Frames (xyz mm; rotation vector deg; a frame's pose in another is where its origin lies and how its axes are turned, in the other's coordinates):
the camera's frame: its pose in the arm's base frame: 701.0 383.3 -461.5 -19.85 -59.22 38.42
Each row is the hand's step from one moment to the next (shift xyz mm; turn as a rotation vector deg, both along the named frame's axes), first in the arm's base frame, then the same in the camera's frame.
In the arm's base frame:
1: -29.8 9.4 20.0 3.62 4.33 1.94
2: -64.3 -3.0 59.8 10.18 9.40 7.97
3: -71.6 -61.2 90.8 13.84 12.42 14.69
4: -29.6 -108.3 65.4 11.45 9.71 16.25
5: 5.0 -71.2 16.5 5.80 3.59 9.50
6: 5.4 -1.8 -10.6 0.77 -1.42 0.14
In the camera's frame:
1: 9.5 6.2 35.3 5.38 0.92 -2.41
2: 16.4 -13.6 85.2 15.00 -0.93 -5.46
3: -3.5 -72.2 109.1 22.74 -3.69 -5.54
4: -37.3 -107.9 62.1 21.20 -5.78 -2.59
5: -34.0 -64.5 6.6 10.72 -4.64 -0.64
6: -6.5 2.7 -9.8 -0.58 -1.41 -0.55

